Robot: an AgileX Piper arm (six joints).
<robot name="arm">
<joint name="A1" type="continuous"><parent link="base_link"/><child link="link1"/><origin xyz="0 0 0.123" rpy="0 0 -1.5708"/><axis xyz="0 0 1"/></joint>
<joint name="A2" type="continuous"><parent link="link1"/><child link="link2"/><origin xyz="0 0 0" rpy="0 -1.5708 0"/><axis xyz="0 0 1"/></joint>
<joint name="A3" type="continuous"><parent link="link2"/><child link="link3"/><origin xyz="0.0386 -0.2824 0" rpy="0 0 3.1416"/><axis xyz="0 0 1"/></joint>
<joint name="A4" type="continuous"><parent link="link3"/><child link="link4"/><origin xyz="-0.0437 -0.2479 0" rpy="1.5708 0 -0.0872"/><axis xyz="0 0 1"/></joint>
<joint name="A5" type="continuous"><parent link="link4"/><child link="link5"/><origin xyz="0 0 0" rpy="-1.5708 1.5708 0"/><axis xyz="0 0 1"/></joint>
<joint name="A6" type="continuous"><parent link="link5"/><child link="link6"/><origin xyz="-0.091 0 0" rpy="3.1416 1.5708 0"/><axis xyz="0 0 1"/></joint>
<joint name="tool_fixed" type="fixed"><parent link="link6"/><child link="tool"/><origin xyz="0 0 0" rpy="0 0 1.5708"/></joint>
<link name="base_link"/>
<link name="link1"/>
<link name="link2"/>
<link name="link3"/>
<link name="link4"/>
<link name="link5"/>
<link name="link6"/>
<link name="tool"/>
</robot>
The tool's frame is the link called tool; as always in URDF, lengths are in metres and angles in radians. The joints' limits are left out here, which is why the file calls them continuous.
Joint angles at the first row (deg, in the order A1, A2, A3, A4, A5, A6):
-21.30 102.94 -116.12 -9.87 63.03 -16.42
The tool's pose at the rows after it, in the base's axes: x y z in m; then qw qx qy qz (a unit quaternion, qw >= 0):
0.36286, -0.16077, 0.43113, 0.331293, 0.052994, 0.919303, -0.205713
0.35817, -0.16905, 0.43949, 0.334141, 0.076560, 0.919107, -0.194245
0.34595, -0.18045, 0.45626, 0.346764, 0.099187, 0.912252, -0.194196
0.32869, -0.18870, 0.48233, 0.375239, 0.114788, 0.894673, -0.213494
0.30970, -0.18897, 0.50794, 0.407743, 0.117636, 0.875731, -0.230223
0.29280, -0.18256, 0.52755, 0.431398, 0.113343, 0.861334, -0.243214
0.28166, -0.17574, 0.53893, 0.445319, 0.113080, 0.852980, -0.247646
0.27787, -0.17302, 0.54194, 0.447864, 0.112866, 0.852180, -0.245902
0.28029, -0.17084, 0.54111, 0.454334, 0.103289, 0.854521, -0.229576
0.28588, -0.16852, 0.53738, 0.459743, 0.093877, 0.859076, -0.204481
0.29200, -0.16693, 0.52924, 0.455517, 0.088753, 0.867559, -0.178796
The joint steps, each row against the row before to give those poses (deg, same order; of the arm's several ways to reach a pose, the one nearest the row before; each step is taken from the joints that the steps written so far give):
-0.40 0.87 -2.71 -0.71 2.25 1.79
-1.69 0.99 -3.71 1.73 2.80 0.70
-2.54 0.29 -4.42 1.50 2.50 -0.11
-2.31 -0.41 -5.16 0.21 1.16 -0.55
-1.66 -1.42 -3.63 0.88 0.22 -1.20
-0.59 -2.10 -1.49 0.45 0.00 -1.04
0.00 -1.68 -0.39 0.15 0.14 0.01
0.00 -0.55 -0.11 0.30 0.46 0.00
-0.12 0.10 0.00 2.53 0.00 -0.76
0.00 0.37 0.36 3.19 0.00 -0.47
0.11 0.00 1.89 2.53 0.00 -0.09

